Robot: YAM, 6 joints.
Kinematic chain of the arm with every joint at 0, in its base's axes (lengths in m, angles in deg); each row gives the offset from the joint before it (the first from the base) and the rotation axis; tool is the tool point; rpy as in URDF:
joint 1: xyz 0 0 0.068 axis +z
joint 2: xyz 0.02 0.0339 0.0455 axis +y
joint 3: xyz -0.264 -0.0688 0 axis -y
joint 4: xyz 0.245 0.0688 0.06 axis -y
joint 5: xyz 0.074 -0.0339 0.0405 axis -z
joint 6: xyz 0.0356 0 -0.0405 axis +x
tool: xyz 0 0 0 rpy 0 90 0
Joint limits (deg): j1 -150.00..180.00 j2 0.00..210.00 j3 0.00..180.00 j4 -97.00..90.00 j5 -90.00..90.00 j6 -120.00..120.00
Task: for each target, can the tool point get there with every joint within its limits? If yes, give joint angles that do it. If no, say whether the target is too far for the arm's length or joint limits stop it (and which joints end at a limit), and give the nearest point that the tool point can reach.
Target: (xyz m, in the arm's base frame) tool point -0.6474 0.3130 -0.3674
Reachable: no: too far | nearest point -0.4855 0.2347 -0.2340 | short by 0.224 m
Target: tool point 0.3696 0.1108 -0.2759
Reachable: yes | joints 17.32 191.93 114.74 -15.59 6.88 54.58
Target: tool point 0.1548 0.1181 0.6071
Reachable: yes | joints 46.77 94.84 157.07 -71.31 63.57 29.66
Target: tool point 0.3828 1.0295 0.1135
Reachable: no: too far | nearest point 0.2251 0.6053 0.1135 | short by 0.453 m
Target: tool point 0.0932 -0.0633 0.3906
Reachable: yes | joints -22.58 36.74 30.25 65.84 39.61 -69.82
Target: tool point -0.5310 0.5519 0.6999
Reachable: no: too far | nearest point -0.3550 0.3690 0.5003 | short by 0.323 m
